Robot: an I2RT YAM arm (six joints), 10 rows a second.
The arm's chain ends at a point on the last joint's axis. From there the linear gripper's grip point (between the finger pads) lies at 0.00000 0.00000 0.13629 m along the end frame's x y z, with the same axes.
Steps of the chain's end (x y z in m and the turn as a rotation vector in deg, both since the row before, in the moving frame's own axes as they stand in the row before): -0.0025 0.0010 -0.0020 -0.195 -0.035 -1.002; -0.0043 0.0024 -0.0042 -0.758 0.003 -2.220; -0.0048 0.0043 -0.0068 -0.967 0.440 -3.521; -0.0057 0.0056 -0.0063 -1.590 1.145 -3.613; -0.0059 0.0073 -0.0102 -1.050 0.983 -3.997; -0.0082 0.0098 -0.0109 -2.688 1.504 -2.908
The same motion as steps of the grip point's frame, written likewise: -0.0026 0.0015 -0.0020 -0.195 -0.035 -1.002; -0.0043 0.0042 -0.0042 -0.758 0.003 -2.220; -0.0037 0.0066 -0.0068 -0.967 0.440 -3.521; -0.0029 0.0093 -0.0064 -1.590 1.145 -3.613; -0.0035 0.0097 -0.0102 -1.050 0.983 -3.997; -0.0045 0.0161 -0.0111 -2.688 1.504 -2.908
